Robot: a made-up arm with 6 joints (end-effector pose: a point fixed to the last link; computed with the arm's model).
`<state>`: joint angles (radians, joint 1 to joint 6).
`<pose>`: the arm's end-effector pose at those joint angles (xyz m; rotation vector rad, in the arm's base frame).
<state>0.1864 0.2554 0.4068 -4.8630 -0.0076 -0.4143</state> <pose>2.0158 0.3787 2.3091 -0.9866 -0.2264 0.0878</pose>
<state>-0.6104 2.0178 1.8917 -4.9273 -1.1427 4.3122</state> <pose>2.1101 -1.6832 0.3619 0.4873 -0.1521 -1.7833</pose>
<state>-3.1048 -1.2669 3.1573 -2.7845 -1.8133 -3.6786</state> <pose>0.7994 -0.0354 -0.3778 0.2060 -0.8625 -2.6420</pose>
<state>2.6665 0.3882 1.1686 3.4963 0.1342 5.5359</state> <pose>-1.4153 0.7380 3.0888 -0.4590 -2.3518 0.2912</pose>
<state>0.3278 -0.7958 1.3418 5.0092 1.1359 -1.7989</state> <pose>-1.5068 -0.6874 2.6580 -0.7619 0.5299 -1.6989</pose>
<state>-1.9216 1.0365 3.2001 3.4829 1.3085 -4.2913</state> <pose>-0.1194 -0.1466 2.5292 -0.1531 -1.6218 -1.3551</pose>
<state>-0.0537 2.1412 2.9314 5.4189 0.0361 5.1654</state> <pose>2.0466 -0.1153 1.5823 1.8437 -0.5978 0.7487</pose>
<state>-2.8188 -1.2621 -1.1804 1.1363 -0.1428 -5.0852</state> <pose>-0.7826 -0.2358 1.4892 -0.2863 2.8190 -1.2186</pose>
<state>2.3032 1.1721 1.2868 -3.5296 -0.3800 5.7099</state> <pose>-1.8183 2.0621 1.7063 -0.7831 -2.0275 0.8000</pose>
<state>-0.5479 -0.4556 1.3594 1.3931 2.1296 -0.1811</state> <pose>-0.6670 0.5938 2.9818 2.3111 1.3791 -0.6277</pose>
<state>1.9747 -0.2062 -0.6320 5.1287 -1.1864 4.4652</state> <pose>-0.7189 1.2700 1.3530 -0.0534 2.5181 -0.6205</pose>
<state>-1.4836 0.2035 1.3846 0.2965 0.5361 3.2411</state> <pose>0.0889 -0.6898 3.4545 0.9480 -1.1296 0.9921</pose>
